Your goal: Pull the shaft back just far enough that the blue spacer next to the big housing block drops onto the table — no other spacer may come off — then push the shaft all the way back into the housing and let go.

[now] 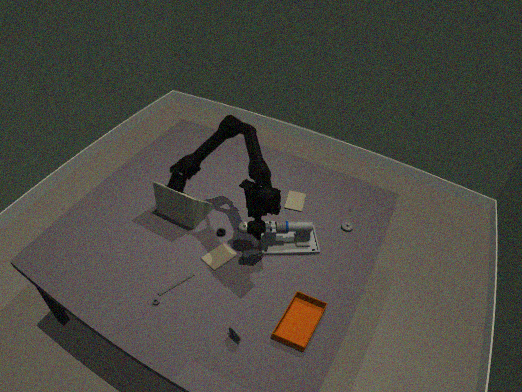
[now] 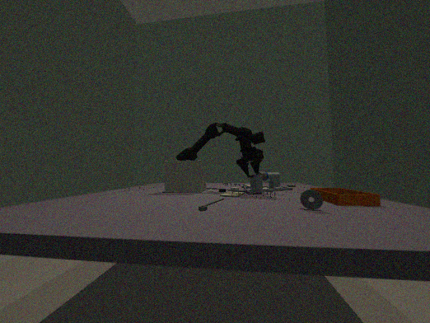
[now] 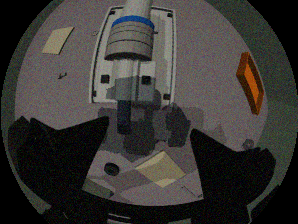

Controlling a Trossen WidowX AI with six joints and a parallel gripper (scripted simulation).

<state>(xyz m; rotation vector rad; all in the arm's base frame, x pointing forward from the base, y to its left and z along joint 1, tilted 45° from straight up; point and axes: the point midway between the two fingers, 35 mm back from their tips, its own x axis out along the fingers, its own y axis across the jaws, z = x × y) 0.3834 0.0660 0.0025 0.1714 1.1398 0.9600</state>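
My gripper tip is 8 cm to the right of the dark shaft, 5 cm short of it and 1 cm above it. Also, from my gripper tip: white ring 10 cm behind, 8 cm below, 5 cm to the left; then black ring 16 cm behind, 8 cm below, 3 cm to the right; then blue spacer 9 cm to the left, 7 cm ahead, 1 cm below.
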